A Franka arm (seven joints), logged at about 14 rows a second.
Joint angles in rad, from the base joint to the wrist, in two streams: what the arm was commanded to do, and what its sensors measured. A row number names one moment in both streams.
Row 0, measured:
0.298, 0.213, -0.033, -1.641, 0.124, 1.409, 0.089
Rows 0 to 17, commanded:
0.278, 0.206, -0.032, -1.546, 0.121, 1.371, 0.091
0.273, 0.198, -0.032, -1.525, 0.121, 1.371, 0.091
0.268, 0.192, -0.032, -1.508, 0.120, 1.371, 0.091
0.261, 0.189, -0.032, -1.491, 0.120, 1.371, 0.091
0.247, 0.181, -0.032, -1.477, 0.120, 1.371, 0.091
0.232, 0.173, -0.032, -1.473, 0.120, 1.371, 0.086
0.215, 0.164, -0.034, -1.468, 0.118, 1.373, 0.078
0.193, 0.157, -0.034, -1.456, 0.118, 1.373, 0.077
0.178, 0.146, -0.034, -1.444, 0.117, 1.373, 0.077
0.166, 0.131, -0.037, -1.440, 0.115, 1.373, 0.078
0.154, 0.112, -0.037, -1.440, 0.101, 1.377, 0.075
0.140, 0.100, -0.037, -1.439, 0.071, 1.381, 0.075
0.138, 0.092, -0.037, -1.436, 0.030, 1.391, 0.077
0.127, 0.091, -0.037, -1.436, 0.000, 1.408, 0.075
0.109, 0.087, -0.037, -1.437, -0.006, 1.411, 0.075
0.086, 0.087, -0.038, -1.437, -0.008, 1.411, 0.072
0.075, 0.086, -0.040, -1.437, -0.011, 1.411, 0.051
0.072, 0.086, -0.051, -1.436, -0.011, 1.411, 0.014
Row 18, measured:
0.099, 0.095, -0.052, -1.435, 0.009, 1.407, 0.061
